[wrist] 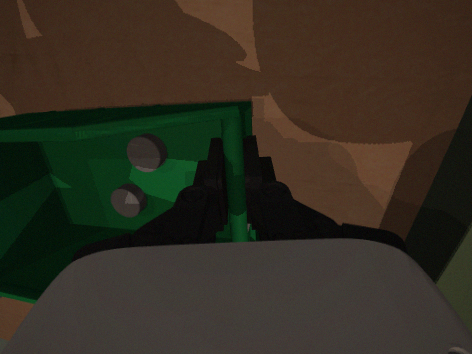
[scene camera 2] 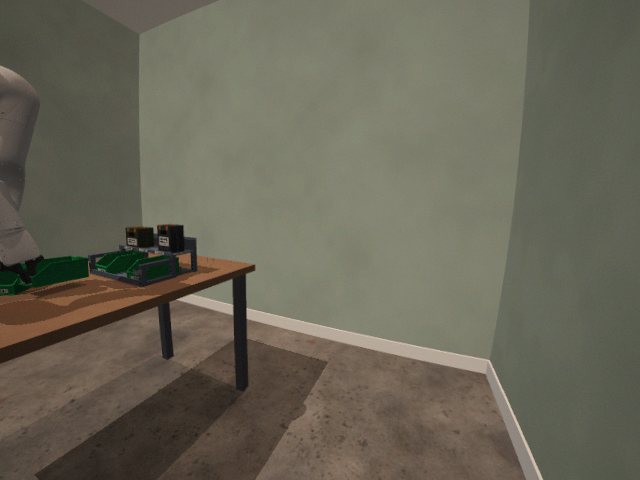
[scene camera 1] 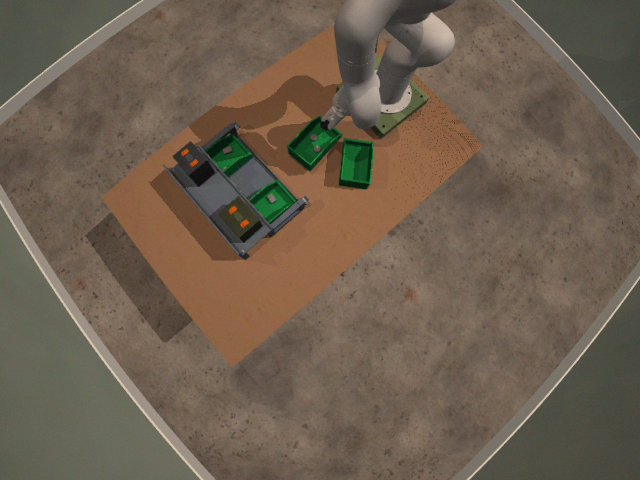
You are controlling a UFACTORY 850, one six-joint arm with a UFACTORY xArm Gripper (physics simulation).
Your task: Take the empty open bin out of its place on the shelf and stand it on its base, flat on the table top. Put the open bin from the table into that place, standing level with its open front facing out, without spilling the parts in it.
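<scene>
My gripper (scene camera 1: 325, 125) (scene camera 2: 25, 273) (wrist: 235, 158) is shut on the low front wall of the green open bin with parts (scene camera 1: 306, 148) (scene camera 2: 67, 269) (wrist: 170, 180). That bin is nearly level and a little above the table, its high back towards the shelf. Two round grey parts, one (wrist: 146, 152) and another (wrist: 128, 200), lie inside it. The empty green bin (scene camera 1: 356, 163) (scene camera 2: 9, 283) stands on its base on the table (scene camera 1: 289, 289) beside it. The grey shelf (scene camera 1: 303, 202) (scene camera 2: 194, 259) has an open place on its lower level, between two green bins.
One shelf bin (scene camera 1: 227, 150) is left of the open place in the overhead view, the other (scene camera 1: 272, 199) right of it; each holds a grey block. A black box (scene camera 1: 193, 161) (scene camera 2: 171, 238) and an olive box (scene camera 1: 239, 219) (scene camera 2: 139, 237) stand on the upper level.
</scene>
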